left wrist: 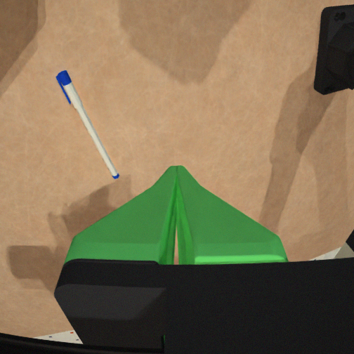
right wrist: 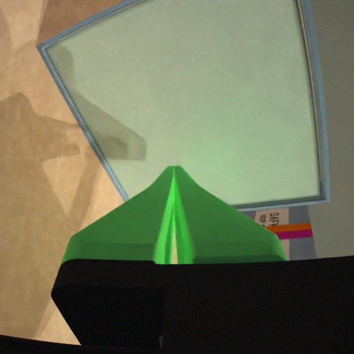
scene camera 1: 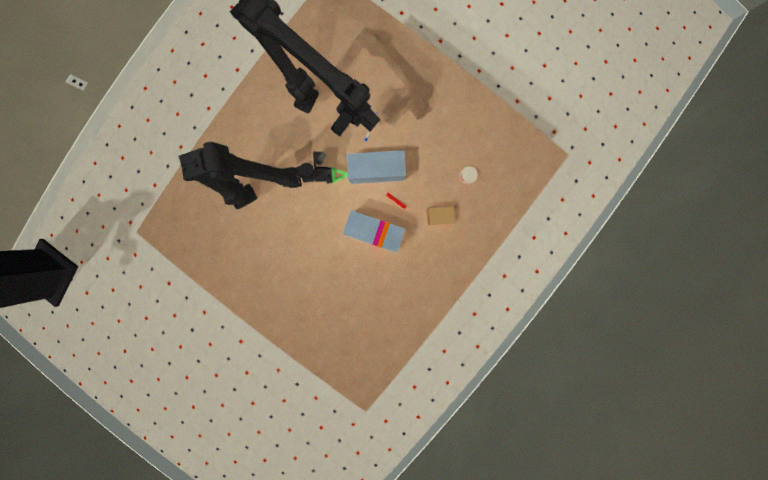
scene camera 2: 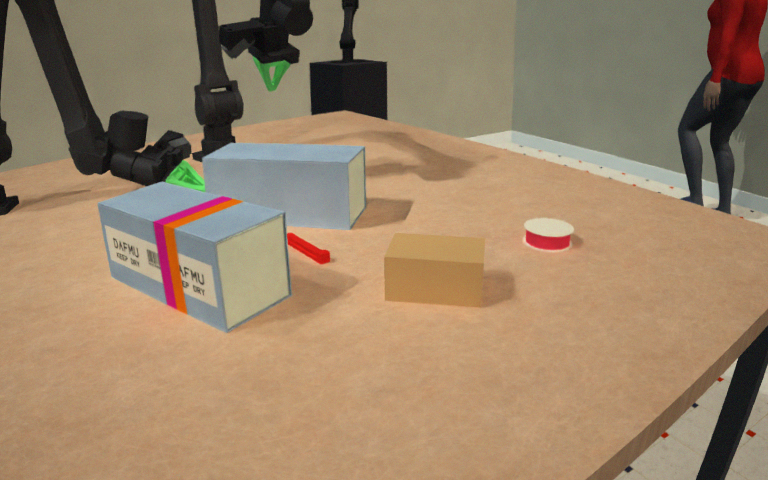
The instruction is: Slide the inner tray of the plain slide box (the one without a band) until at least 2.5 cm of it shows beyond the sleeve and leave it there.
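Places are measured from the left arm's base along level axes (x ahead, y left, z up), in metres.
Pixels of known places: left gripper, fingertip midpoint: (scene camera 2: 271, 90); right gripper, fingertip midpoint: (scene camera 1: 347, 174) (scene camera 2: 209, 190); left arm's base at its link origin: (scene camera 1: 306, 99); right arm's base at its link origin: (scene camera 1: 244, 196).
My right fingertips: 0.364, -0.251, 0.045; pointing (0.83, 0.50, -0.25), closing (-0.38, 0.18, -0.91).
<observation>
For each thing: its top centre in the pictures, then the offset to it from my right fingertips, as dx, dy, dz.
- plain blue slide box at its top centre: (scene camera 2: 283, 151) (scene camera 1: 376, 164) +0.112, +0.089, +0.070
- banded box at its top centre: (scene camera 2: 183, 206) (scene camera 1: 374, 231) +0.238, -0.181, +0.070
- red bar at its top centre: (scene camera 2: 305, 241) (scene camera 1: 396, 200) +0.263, +0.000, -0.029
- tan block at its top centre: (scene camera 2: 436, 247) (scene camera 1: 441, 215) +0.486, +0.028, +0.015
- red-and-white round tin at its top centre: (scene camera 2: 549, 226) (scene camera 1: 469, 174) +0.523, +0.274, -0.019
The plain blue slide box (scene camera 1: 376, 165) (scene camera 2: 277, 192) lies flat. The pale end of its inner tray (scene camera 2: 356, 186) looks flush with the sleeve in scene camera 2. The opposite tray end (right wrist: 210, 95) fills much of the right wrist view, framed by the sleeve's blue rim. My right gripper (scene camera 1: 346, 175) (scene camera 2: 203, 187) (right wrist: 174, 177) is shut and empty, its tips at this end's lower part; whether they touch is unclear. My left gripper (scene camera 2: 272, 89) (left wrist: 176, 176) is shut and empty, raised above the table behind the box in scene camera 2.
The banded box (scene camera 1: 359, 226) (scene camera 2: 152, 200) (right wrist: 298, 246) lies near the plain one. A red bar (scene camera 1: 396, 200) (scene camera 2: 308, 249), a tan block (scene camera 1: 441, 215) (scene camera 2: 434, 280), a red-and-white round tin (scene camera 1: 468, 174) (scene camera 2: 547, 236) and a pen (left wrist: 92, 132) lie on the table.
</observation>
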